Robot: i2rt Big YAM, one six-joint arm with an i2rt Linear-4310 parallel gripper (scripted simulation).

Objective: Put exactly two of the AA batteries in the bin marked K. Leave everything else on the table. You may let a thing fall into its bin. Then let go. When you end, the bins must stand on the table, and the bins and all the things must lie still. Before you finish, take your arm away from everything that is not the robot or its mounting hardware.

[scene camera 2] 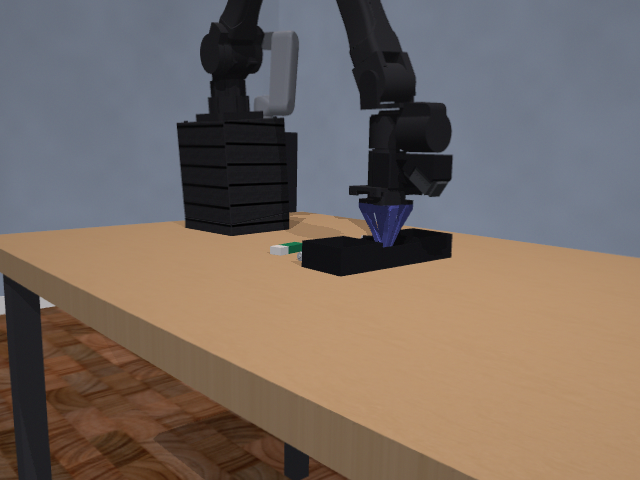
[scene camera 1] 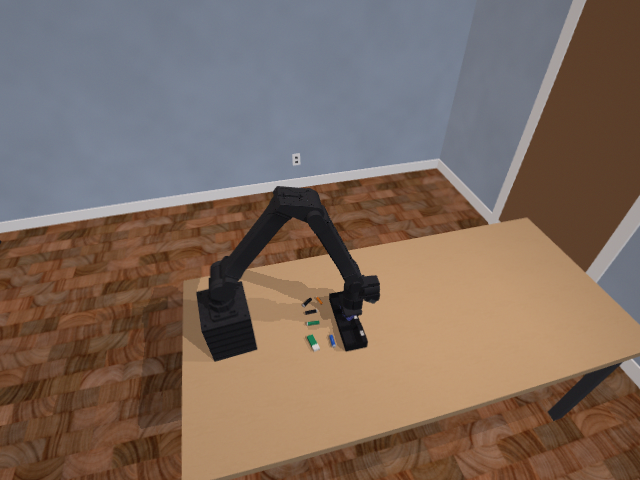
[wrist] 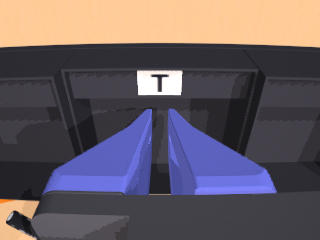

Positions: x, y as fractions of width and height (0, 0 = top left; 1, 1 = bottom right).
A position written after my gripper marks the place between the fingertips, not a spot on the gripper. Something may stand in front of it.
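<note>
Scene camera 2 shows a black bin (scene camera 2: 0.53, 0.53) and my gripper (scene camera 2: 0.60, 0.52). In scene camera 1, the bin (scene camera 1: 0.55, 0.69) is visible. The wrist view contains my gripper (wrist: 0.50, 0.49) together with the bin (wrist: 0.31, 0.37).
</note>
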